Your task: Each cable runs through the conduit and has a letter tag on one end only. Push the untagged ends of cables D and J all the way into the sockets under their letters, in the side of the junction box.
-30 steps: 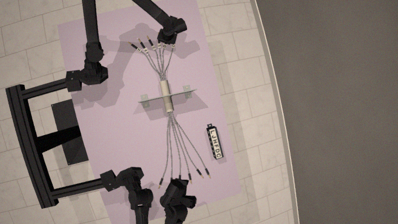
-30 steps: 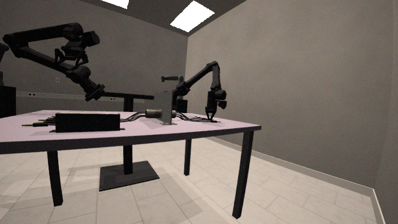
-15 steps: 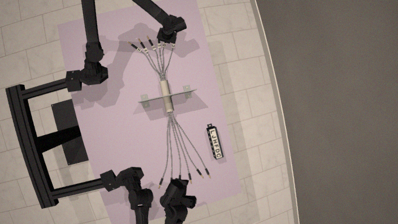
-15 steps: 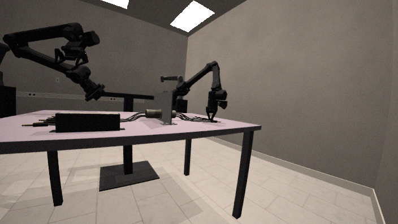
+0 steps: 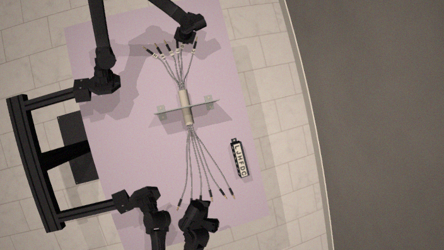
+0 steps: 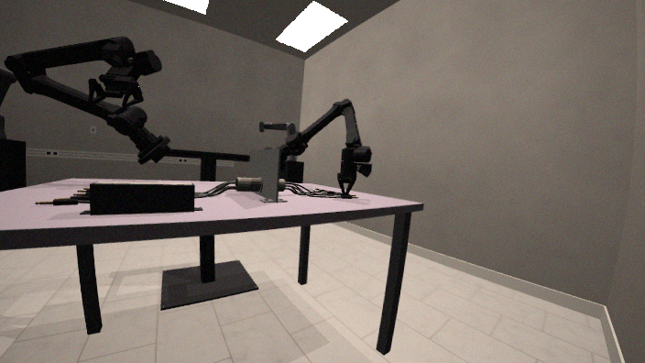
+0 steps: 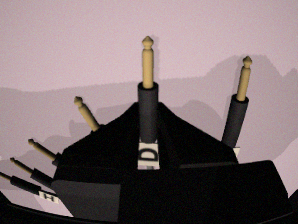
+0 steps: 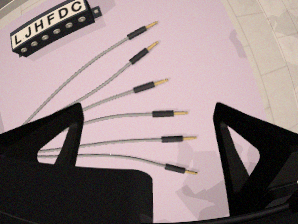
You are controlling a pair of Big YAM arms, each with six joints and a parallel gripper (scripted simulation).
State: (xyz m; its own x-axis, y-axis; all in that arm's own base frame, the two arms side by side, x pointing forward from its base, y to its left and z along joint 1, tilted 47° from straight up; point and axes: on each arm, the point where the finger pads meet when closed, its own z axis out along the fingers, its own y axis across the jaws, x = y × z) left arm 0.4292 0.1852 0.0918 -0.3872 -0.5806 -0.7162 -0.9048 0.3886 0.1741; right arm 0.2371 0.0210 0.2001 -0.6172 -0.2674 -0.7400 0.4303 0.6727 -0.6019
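My left hand is 100 mm past the tagged plug and 10 mm to the left of it. Round my left hand: untagged cable plug: 880 mm to the right, 250 mm behind.
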